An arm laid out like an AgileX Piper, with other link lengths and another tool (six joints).
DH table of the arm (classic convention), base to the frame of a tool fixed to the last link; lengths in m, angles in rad. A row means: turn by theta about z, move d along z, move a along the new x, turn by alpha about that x. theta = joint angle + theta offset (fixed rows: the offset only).
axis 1: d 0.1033; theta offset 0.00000; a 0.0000; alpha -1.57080
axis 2: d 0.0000; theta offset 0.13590; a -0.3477; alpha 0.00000
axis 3: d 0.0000; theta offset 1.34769; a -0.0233; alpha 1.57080
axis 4: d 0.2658; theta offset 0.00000; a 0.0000; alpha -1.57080
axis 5: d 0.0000; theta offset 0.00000; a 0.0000; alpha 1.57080
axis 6: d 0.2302; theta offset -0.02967; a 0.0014; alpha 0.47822
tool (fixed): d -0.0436; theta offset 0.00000; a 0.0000; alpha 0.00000
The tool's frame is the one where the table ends.
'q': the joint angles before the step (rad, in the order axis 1, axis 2, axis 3, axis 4, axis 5, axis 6). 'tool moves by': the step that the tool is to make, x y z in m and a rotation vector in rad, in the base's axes. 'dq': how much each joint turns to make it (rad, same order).
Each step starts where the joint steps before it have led.
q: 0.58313, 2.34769, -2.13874, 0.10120, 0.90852, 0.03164
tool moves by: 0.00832, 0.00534, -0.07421, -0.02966, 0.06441, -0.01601
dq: -0.00074, 0.12321, 0.00000, 0.00716, -0.05418, 0.00964
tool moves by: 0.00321, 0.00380, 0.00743, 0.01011, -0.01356, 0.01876
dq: -0.00071, 0.00817, -0.03982, 0.01143, 0.01686, -0.02288
